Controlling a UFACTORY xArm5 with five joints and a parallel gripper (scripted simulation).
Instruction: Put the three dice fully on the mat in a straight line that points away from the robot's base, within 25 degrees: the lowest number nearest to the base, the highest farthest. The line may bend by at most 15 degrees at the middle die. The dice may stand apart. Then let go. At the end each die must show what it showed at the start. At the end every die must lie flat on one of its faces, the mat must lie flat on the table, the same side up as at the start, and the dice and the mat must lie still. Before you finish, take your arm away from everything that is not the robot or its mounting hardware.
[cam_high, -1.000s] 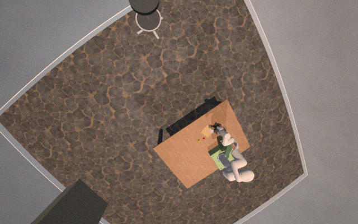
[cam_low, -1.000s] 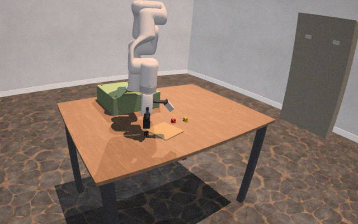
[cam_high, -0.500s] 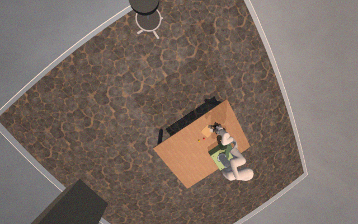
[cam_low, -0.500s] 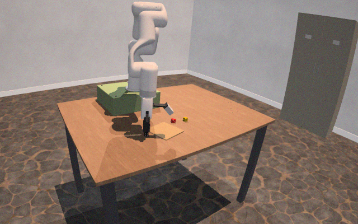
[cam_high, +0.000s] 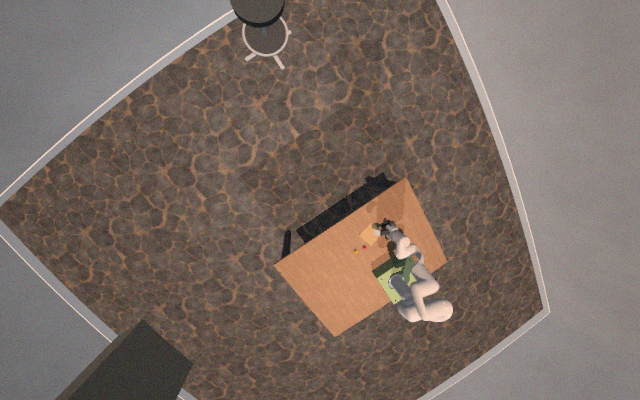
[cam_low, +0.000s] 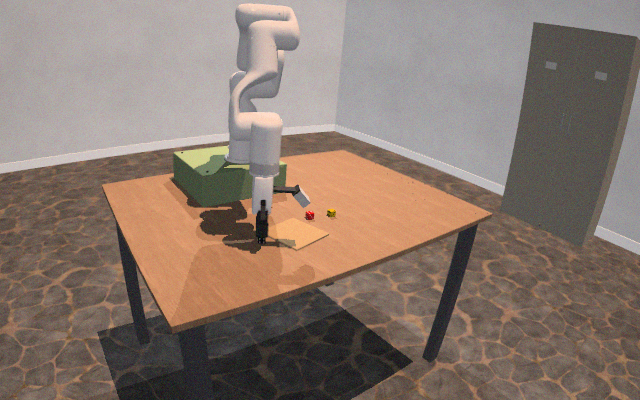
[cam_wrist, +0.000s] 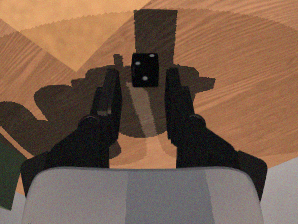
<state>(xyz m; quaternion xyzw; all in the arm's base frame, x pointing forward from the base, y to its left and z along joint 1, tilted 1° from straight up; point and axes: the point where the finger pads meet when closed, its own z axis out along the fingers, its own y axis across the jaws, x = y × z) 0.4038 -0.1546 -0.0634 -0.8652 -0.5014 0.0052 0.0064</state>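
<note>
Right now my hand is 40 mm above the black die. From my hand the other things lie so: red die (60 mm behind, 210 mm to the left, 40 mm below); yellow die (40 mm behind, 280 mm to the left, 40 mm below); tan mat (110 mm to the left, 40 mm below).
</note>
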